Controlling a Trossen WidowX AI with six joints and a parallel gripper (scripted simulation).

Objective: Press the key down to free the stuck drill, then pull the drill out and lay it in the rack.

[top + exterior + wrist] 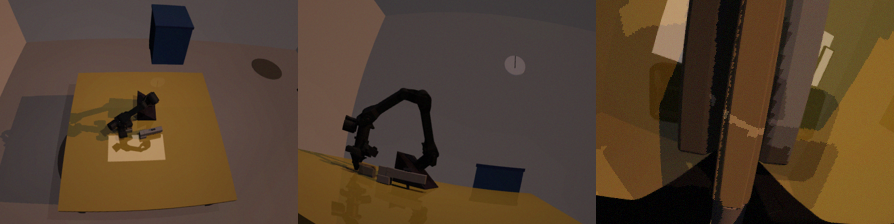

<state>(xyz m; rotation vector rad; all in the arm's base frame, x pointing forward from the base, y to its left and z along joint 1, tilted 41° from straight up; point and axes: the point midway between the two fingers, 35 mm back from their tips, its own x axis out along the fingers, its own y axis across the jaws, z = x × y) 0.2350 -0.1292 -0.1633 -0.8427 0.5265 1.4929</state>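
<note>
The drill stub is 4 cm to the left of my gripper tip, 3 cm above it and 1 cm behind it. From my gripper tip the other things lie so: grey housing: 23 cm to the left, 3 cm ahead, 3 cm above; dark key: 26 cm to the left, 4 cm above, 3 cm ahead; dark block: 5 cm to the left, 1 cm behind, 1 cm above.
</note>
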